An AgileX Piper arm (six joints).
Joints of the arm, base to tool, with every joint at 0 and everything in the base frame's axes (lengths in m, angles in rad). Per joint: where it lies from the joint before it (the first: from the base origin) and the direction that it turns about. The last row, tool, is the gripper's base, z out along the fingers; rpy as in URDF.
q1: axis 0 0 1 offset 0.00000 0.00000 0.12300
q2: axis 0 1 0 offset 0.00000 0.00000 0.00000
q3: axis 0 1 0 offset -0.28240 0.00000 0.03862
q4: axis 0.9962 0 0.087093 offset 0.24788 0.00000 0.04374
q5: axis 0 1 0 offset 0.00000 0.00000 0.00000
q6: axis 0.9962 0 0.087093 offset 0.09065 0.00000 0.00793
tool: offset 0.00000 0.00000 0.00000 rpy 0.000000 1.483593 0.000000
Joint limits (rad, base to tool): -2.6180..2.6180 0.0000..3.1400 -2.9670..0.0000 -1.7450..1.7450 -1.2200..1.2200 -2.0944..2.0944
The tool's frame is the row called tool.
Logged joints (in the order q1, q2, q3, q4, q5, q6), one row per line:
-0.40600, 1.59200, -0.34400, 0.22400, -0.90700, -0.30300
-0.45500, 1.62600, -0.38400, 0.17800, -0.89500, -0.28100
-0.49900, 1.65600, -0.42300, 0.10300, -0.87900, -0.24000
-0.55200, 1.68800, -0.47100, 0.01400, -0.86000, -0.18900
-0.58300, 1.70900, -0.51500, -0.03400, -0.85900, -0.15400
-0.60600, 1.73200, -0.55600, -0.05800, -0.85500, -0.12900
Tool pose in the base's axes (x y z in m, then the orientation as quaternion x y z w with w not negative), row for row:
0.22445, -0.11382, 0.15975, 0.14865, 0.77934, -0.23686, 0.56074
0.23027, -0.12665, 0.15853, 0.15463, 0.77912, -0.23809, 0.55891
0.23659, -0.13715, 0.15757, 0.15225, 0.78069, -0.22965, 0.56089
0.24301, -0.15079, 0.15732, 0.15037, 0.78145, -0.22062, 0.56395
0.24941, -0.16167, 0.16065, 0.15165, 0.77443, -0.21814, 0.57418
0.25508, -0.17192, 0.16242, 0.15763, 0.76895, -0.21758, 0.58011
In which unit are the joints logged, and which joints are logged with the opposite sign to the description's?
The joints are logged in radians. Opposite sign: none.
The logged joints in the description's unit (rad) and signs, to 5 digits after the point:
-0.40600, 1.59200, -0.34400, 0.22400, -0.90700, -0.30300
-0.45500, 1.62600, -0.38400, 0.17800, -0.89500, -0.28100
-0.49900, 1.65600, -0.42300, 0.10300, -0.87900, -0.24000
-0.55200, 1.68800, -0.47100, 0.01400, -0.86000, -0.18900
-0.58300, 1.70900, -0.51500, -0.03400, -0.85900, -0.15400
-0.60600, 1.73200, -0.55600, -0.05800, -0.85500, -0.12900

